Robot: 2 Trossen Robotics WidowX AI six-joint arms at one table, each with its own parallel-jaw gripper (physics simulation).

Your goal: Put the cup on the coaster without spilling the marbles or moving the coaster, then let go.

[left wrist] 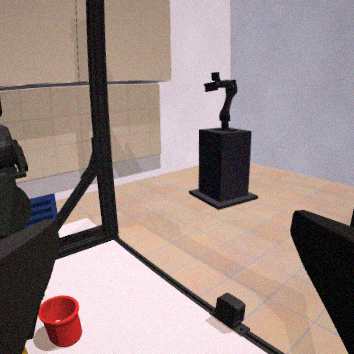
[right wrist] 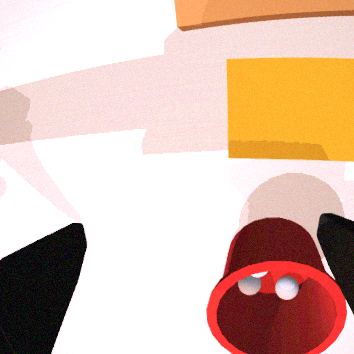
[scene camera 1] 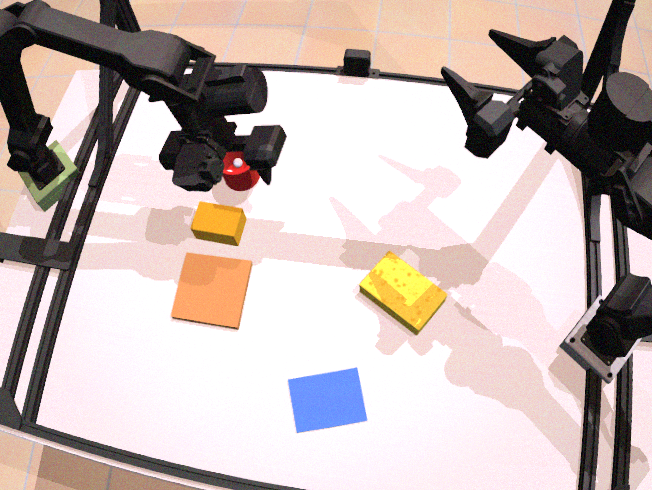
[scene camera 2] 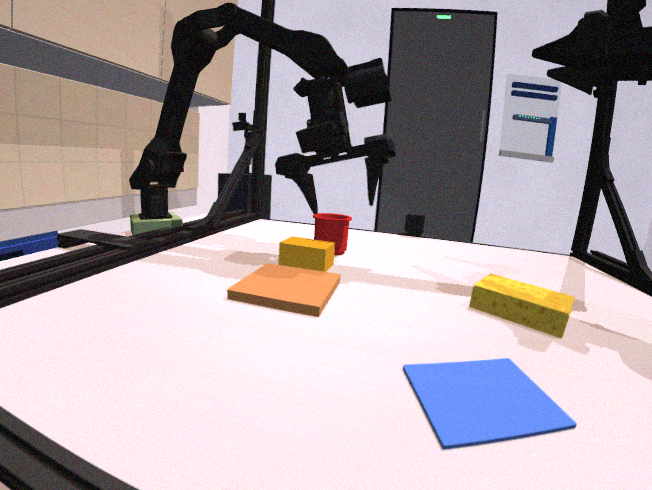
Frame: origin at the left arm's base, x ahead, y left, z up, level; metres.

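Seen in the pictures: left gripper, between the fingertips: point(left wrist: 176, 227) point(scene camera 1: 466, 49) point(scene camera 2: 540, 64); right gripper, between the fingertips: point(right wrist: 202, 230) point(scene camera 1: 242, 182) point(scene camera 2: 342, 210); left arm's base, origin of its link: point(scene camera 1: 605, 338); right arm's base, origin of its link: point(scene camera 1: 46, 169) point(scene camera 2: 155, 216).
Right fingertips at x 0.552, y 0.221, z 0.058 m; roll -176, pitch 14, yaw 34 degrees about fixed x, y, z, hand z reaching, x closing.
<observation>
Offsets run from my right fingertips to a thing's top centre. "pt": to the spot under its first point.
The red cup @(0.030 m right, 0.060 m ahead, 0.020 m down) point(scene camera 1: 241, 181) point(scene camera 2: 332, 232) point(left wrist: 65, 331) point(right wrist: 274, 242) stands upright on the table, with pale marbles @(0.038 m right, 0.079 m ahead, 0.063 m down) point(scene camera 1: 238, 162) point(right wrist: 287, 288) inside. My right gripper point(scene camera 2: 343, 208) point(right wrist: 202, 230) is open and empty, pointing down just above rim height; in the right wrist view the cup lies close to the right-hand finger. A thin blue square @(pt 0.126 m left, 0.306 m back, 0.082 m down) point(scene camera 1: 327, 400) point(scene camera 2: 487, 403) and a thicker orange square slab @(0.135 m left, 0.061 m back, 0.074 m down) point(scene camera 1: 212, 290) point(scene camera 2: 284, 289) lie flat and bare; which is the coaster I cannot tell. My left gripper point(scene camera 1: 467, 51) point(scene camera 2: 541, 62) point(left wrist: 176, 227) is open and empty, high and far from the cup.
An amber block @(0.057 m left, 0.011 m ahead, 0.050 m down) point(scene camera 1: 217, 223) point(scene camera 2: 305, 253) point(right wrist: 290, 110) stands between the cup and the orange slab. A yellow sponge @(0.062 m right, 0.270 m back, 0.056 m down) point(scene camera 1: 403, 292) point(scene camera 2: 520, 305) lies right of the slab in scene camera 1. A small black box @(pt 0.319 m right, 0.075 m ahead, 0.043 m down) point(scene camera 1: 357, 62) point(left wrist: 230, 310) sits at the table's far edge rail.
</observation>
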